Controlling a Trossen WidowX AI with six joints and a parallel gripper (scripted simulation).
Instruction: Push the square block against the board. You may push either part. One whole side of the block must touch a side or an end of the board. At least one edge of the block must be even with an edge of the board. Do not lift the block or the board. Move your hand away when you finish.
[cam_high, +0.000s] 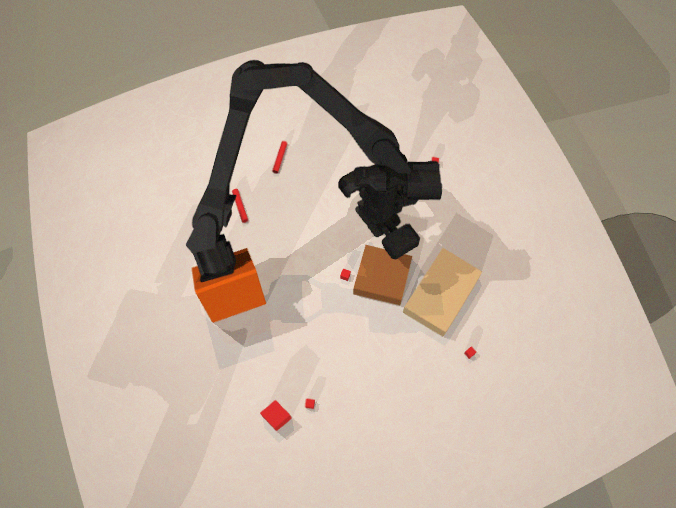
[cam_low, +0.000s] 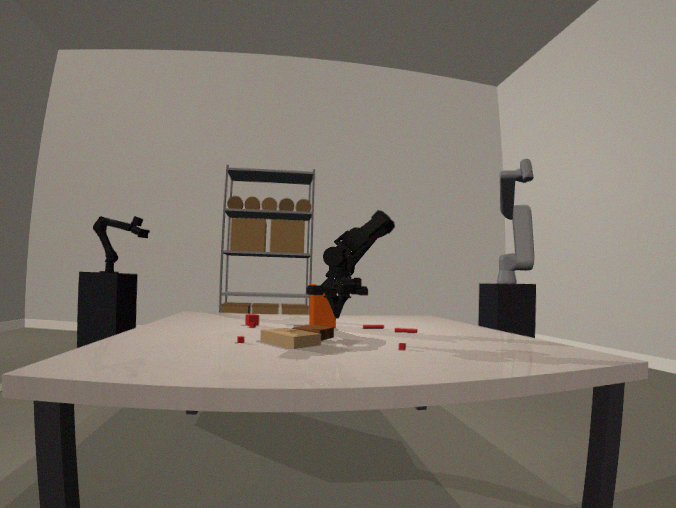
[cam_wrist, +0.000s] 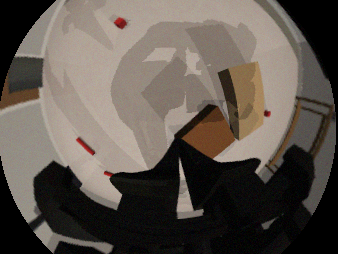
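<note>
The square brown block is 7 cm to the right of my gripper tip and 5 cm below it. The rest, counted from my gripper tip: red square (27 cm behind, 31 cm to the right, 4 cm below); pale tan board (11 cm ahead, 14 cm to the right, 5 cm below).
</note>
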